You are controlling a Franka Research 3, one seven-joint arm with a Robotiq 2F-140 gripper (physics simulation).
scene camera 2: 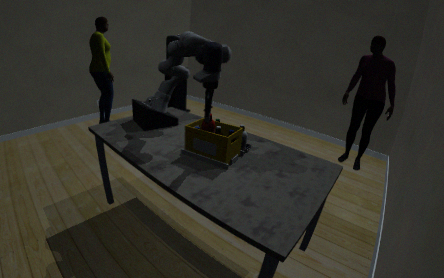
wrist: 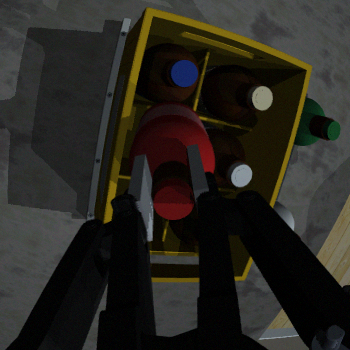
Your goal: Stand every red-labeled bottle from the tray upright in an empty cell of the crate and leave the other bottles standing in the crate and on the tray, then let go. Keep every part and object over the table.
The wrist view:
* gripper: 169,166
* red-labeled bottle: 165,128
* green bottle: 313,124
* blue-capped bottle: 168,71
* white-capped bottle: 230,167
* blue-capped bottle: 186,229
